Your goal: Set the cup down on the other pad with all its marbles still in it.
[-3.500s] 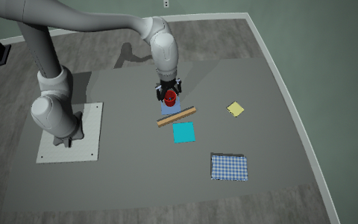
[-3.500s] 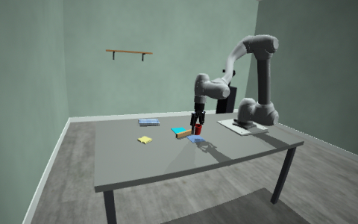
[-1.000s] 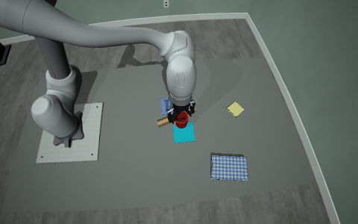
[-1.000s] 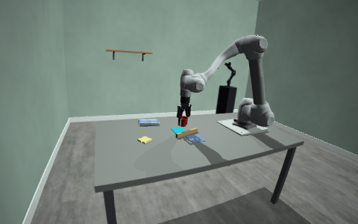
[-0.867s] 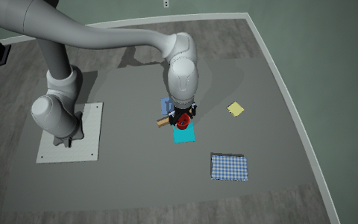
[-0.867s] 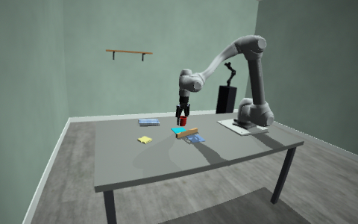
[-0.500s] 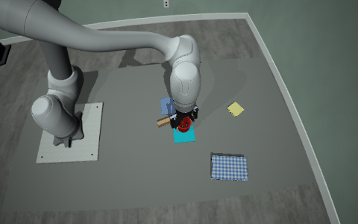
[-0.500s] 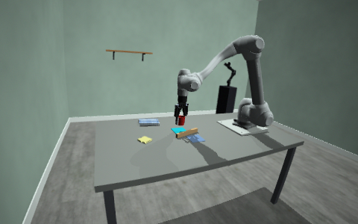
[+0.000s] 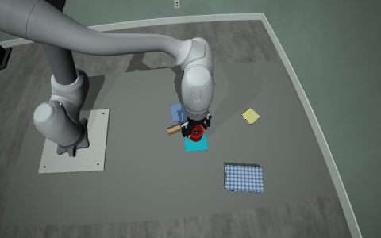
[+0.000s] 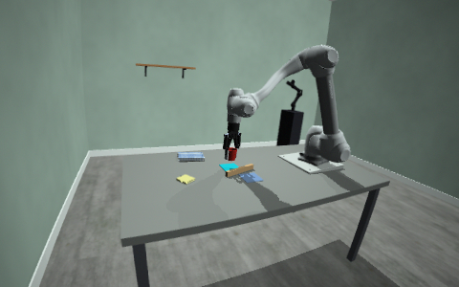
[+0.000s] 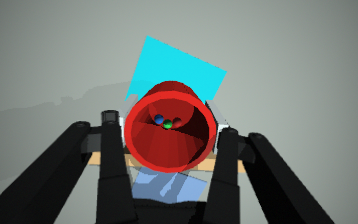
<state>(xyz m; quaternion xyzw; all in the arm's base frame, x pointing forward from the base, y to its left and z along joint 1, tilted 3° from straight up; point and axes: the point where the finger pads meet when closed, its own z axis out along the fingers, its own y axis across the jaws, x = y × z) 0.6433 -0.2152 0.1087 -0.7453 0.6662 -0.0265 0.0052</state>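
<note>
Now: hand 1 cm past the wooden rail, 9 cm to the right of it and 9 cm above it. From my hand the other things lie so: red cup: 2 cm below.
</note>
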